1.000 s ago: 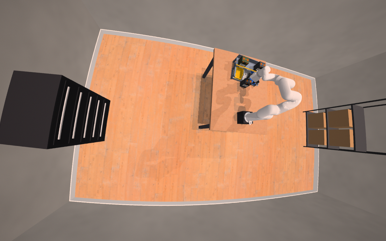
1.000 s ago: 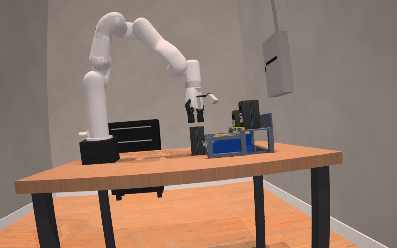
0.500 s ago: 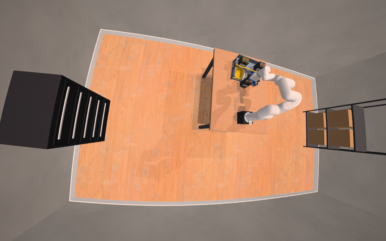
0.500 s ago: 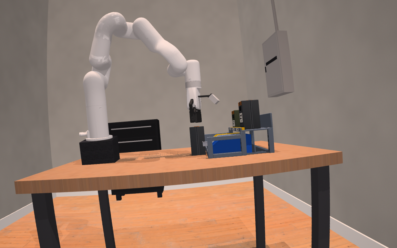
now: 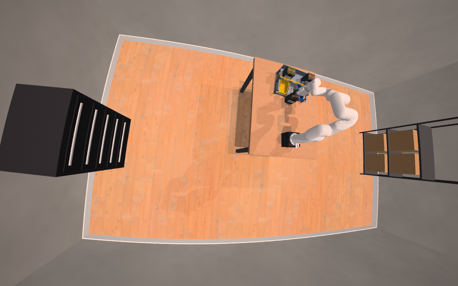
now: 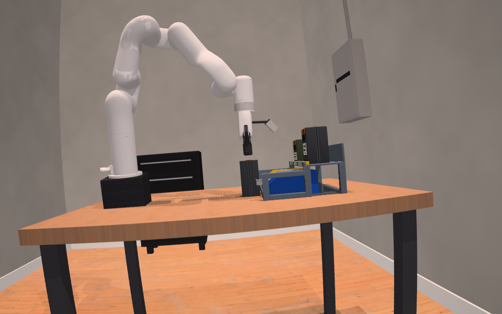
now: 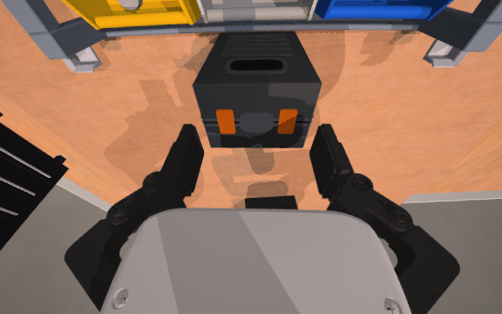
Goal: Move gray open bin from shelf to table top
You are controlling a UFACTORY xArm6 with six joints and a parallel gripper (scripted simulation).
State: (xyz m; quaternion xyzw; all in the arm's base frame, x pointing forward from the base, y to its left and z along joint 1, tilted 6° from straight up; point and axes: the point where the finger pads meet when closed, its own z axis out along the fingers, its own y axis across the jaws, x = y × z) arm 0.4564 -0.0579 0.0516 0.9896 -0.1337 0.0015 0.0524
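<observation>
Now: hand 9 cm above the black box. From my hand the other things lie so: blue bin 10 cm ahead, 14 cm to the right, 12 cm below; then gray open bin 13 cm ahead, 4 cm to the right, 12 cm below; then yellow bin 16 cm ahead, 7 cm to the left, 12 cm below.
</observation>
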